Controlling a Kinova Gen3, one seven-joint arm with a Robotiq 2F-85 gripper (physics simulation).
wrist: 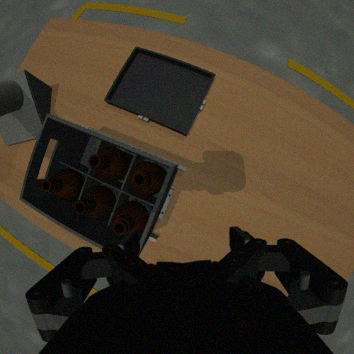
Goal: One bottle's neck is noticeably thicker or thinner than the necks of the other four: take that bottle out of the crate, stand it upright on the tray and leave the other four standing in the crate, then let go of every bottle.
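Seen in the pictures: gripper, fingertip midpoint: [183, 239]; arm's base, link origin: [11, 95].
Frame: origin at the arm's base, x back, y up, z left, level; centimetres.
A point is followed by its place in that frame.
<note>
A dark open crate [34, 157] @[x -25.7, y 7.6, z -14.1 cm] with dividers stands on the left of the wrist view. Five brown bottles stand upright in it: two in the row nearer the tray, one at the middle [111, 165] @[x -41.0, y 3.2, z -11.7 cm] and one at the right [149, 178] @[x -49.4, y 4.8, z -12.0 cm]; three in the other row, at the left [69, 183] @[x -32.1, y 2.6, z -17.9 cm], middle [98, 202] @[x -40.1, y 3.1, z -19.6 cm] and right [134, 216] @[x -48.0, y 3.0, z -20.1 cm]. Their necks look much alike; I cannot tell which differs. The dark, empty tray [161, 90] @[x -43.3, y -8.8, z 11.6 cm] lies flat beyond the crate. My gripper [183, 239] @[x -56.6, y 19.3, z -15.7 cm] is open and empty, high above the table, with its left finger overlapping the crate's near corner in view.
A grey stand [16, 130] @[x 0.5, y -5.8, z -9.7 cm] with a dark cylinder [10, 97] @[x -5.4, y 3.6, z -1.7 cm] and an upright dark panel [40, 95] @[x -7.1, y -4.7, z 2.5 cm] is at the left edge, close beside the crate. The wooden table [290, 150] @[x -83.6, y -9.4, z 5.3 cm] extends to the right. Small pale tabs stick out from the crate and tray sides.
</note>
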